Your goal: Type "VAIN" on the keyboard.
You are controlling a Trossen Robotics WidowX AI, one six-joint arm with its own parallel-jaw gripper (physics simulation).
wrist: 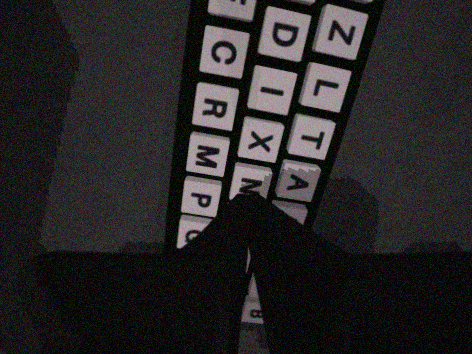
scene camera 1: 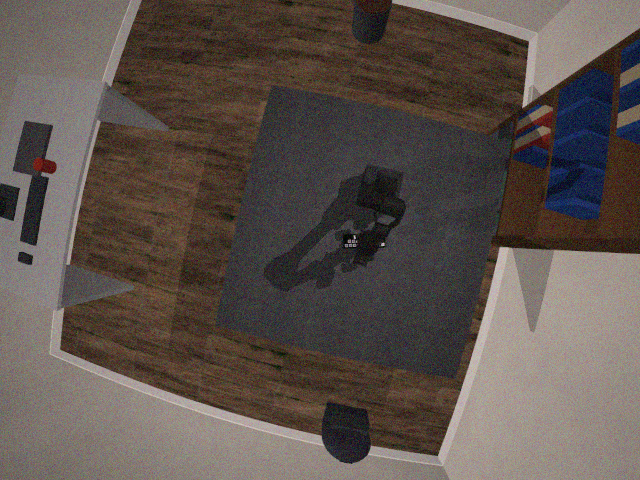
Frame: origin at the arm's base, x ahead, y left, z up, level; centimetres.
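Seen in the pictures: gripper, fingertip midpoint: [wrist: 247, 204]; arm's base, link origin: [scene camera 1: 382, 185].
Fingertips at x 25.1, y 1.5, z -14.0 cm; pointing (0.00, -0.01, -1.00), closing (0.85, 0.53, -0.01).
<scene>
Offsets run from my fingertips to a thing's top centre. Level surfaces: height alone.
The black keyboard @(dz -1.0, dx -0.6, dy +1.7 cm) [scene camera 1: 351, 241] [wrist: 176, 200] with square white letter keys lies on the dark mat, partly hidden by the arm. In the wrist view, my gripper [wrist: 247, 204] is shut and empty, its fingertips overlapping the lower edge of the N key @(dz -1.0, dx +0.0, dy +0.4 cm) [wrist: 250, 181]. Whether they touch it is not clear. The A key @(dz -1.0, dx +1.6, dy +1.6 cm) [wrist: 298, 183] is shaded, just right of N. The I key @(dz -1.0, dx -1.6, dy +4.0 cm) [wrist: 272, 91] is farther up, beyond the X key @(dz -1.0, dx -0.8, dy +2.2 cm) [wrist: 260, 140]. A V key does not show in the wrist view. Keys below N are largely hidden by the fingers.
The robot arm [scene camera 1: 379, 188] stands on the dark mat @(dz -2.6 cm) [scene camera 1: 299, 129], over part of the keyboard. Shelving [scene camera 1: 524, 206] stands at the right, a white desk [scene camera 1: 67, 108] at the left, and a dark chair-like object [scene camera 1: 346, 434] near the bottom wall. A dark cylinder [scene camera 1: 369, 25] stands at the top.
</scene>
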